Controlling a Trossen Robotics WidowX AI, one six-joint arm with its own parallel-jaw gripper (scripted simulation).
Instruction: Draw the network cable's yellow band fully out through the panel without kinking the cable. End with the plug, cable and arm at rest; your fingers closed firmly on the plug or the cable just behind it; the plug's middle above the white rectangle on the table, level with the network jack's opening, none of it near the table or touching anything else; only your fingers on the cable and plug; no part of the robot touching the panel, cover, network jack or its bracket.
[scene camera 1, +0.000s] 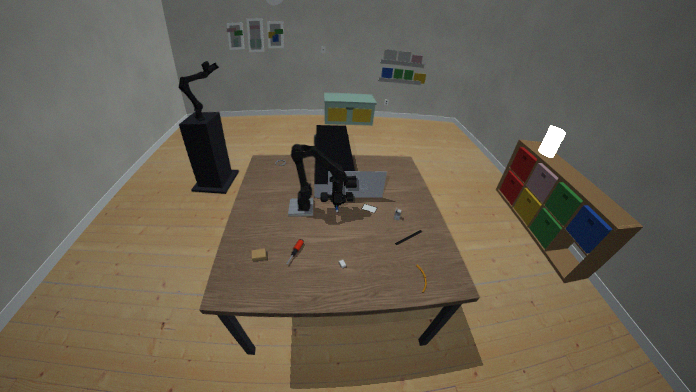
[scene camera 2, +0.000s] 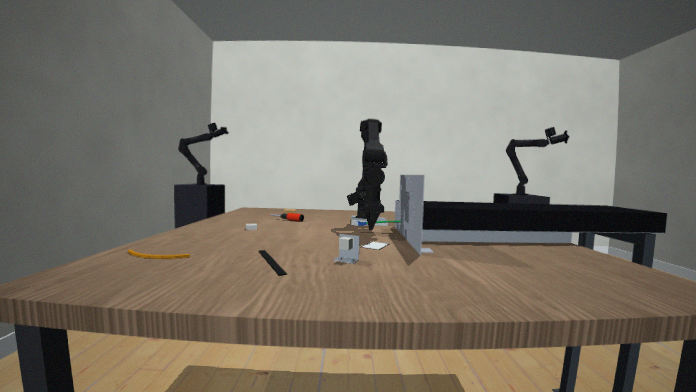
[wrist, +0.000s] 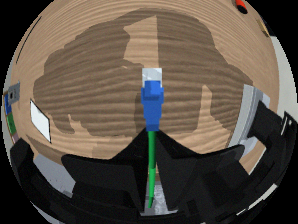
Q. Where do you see my gripper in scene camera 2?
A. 370, 229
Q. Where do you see my gripper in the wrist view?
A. At 150, 131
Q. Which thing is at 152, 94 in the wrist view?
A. A blue plug.
